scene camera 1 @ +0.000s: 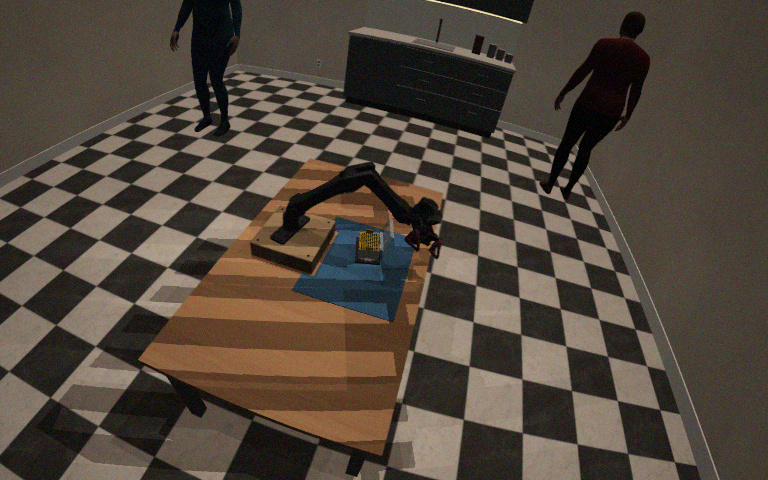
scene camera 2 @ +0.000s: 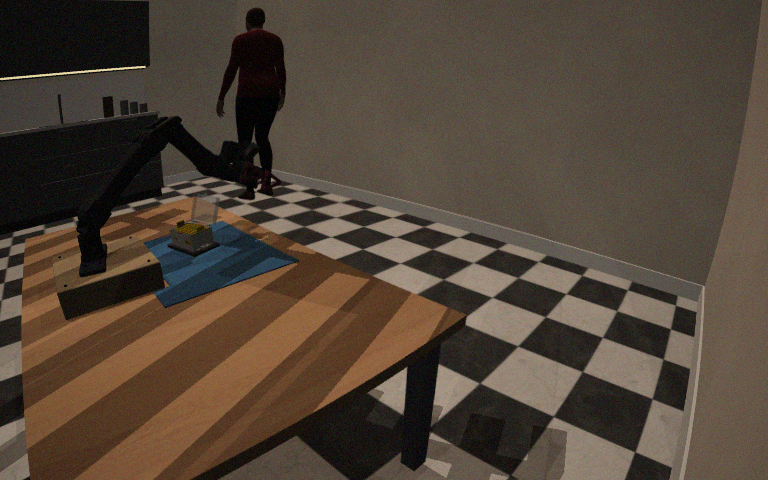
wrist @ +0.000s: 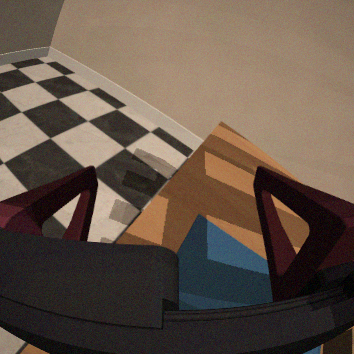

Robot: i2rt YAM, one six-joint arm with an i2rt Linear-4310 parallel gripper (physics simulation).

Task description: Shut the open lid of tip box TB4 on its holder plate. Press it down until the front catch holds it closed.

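Places are measured from the arm's base along level axes (x ahead, y right, z down), in millimetres.
Where they show: gripper, between the fingertips: (scene camera 1: 428,254) (scene camera 2: 272,179) (wrist: 175,174); arm's base, origin of its link: (scene camera 1: 290,228) (scene camera 2: 94,260).
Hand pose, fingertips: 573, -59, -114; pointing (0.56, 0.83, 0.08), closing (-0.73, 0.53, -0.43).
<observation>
Each offset is from my fingertips to the top centre of the thing, as dx, dy, dz. "spot": to the spot under its first point. Level surfaces: height alone.
Tip box TB4 {-265, -78, +119} (scene camera 1: 369,241) (scene camera 2: 193,240), light-walled with yellow tips in it, sits on its dark holder plate {spot: -228, -11, +172} (scene camera 1: 368,261) (scene camera 2: 212,248) on the blue mat. Its clear lid {spot: -199, -111, +79} (scene camera 1: 388,234) (scene camera 2: 205,210) stands open, about upright, along the box side away from the arm's base. The gripper (scene camera 1: 425,252) (scene camera 2: 263,178) (wrist: 175,169) is open and empty, with dark red fingers wide apart. It is raised beyond the lid, on the side away from the arm's base, near the table's edge. The box does not show in the wrist view. The front catch is too small to make out.
The blue mat {dz +185} (scene camera 1: 346,291) (scene camera 2: 254,265) (wrist: 227,277) lies on the striped wooden table {dz +188} (scene camera 1: 271,339) (scene camera 2: 169,384) (wrist: 187,195). The arm stands on a wooden block (scene camera 1: 294,249) (scene camera 2: 113,291) beside the mat. Two people and a counter (scene camera 1: 424,84) are beyond the table.
</observation>
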